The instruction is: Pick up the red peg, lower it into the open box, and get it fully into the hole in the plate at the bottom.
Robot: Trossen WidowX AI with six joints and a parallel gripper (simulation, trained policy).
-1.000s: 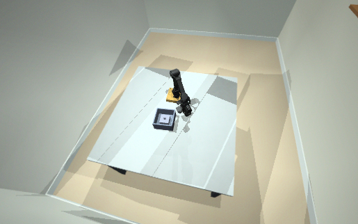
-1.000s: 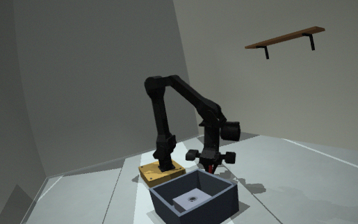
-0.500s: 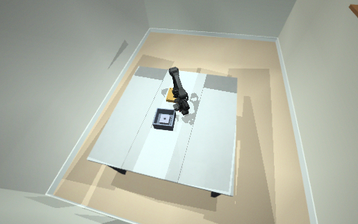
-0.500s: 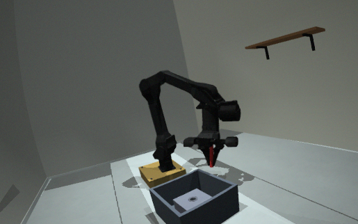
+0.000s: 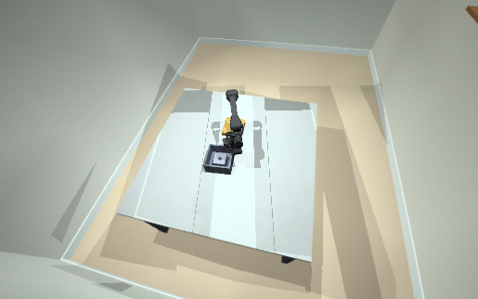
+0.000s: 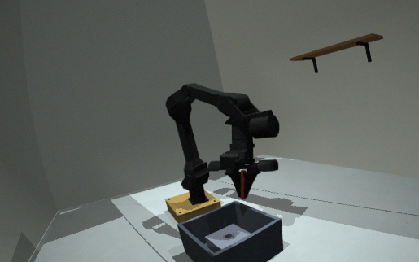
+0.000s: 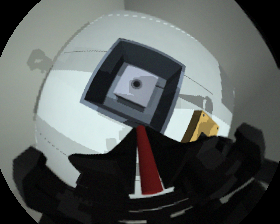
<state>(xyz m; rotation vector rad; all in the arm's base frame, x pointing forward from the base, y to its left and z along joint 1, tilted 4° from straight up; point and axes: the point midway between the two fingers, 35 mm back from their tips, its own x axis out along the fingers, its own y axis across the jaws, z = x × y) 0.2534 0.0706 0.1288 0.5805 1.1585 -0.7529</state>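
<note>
Right now my gripper tip is 1 cm past the red peg, 1 cm to the right of it and 3 cm below it. The rest, counted from my gripper tip: dark box (6 cm ahead, 8 cm to the right, 10 cm below); light grey plate (6 cm ahead, 8 cm to the right, 8 cm below).
</note>
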